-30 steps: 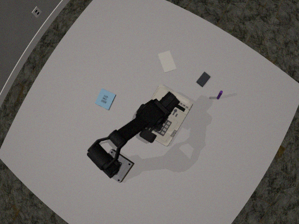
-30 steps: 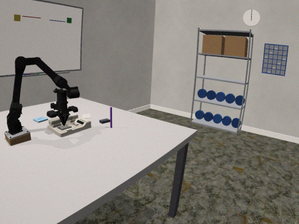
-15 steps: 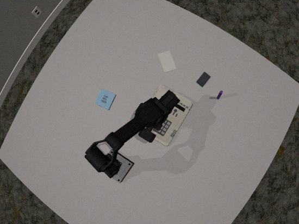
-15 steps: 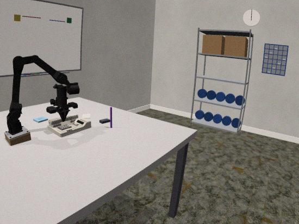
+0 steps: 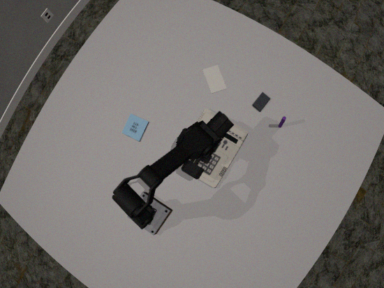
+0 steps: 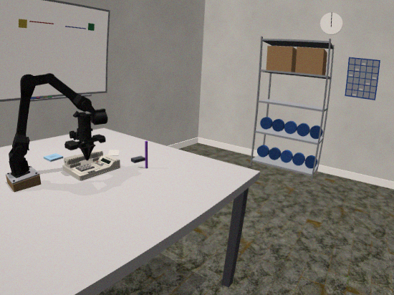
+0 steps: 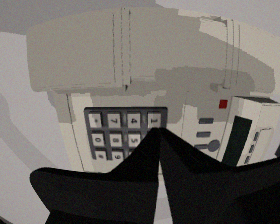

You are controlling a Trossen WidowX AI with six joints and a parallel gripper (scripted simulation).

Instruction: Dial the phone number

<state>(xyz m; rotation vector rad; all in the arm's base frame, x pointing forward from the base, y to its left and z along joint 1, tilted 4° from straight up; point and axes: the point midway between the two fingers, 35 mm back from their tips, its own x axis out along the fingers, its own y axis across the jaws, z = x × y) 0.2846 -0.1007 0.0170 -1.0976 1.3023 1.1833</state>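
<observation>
My gripper is now 6 cm above the beige desk phone and 2 cm short of it. Also, from my hand: purple stick 20 cm ahead, 19 cm to the right, 2 cm below; then handset 5 cm to the left, 4 cm below, 2 cm ahead; then white card 26 cm ahead, 9 cm to the left, 8 cm below.
</observation>
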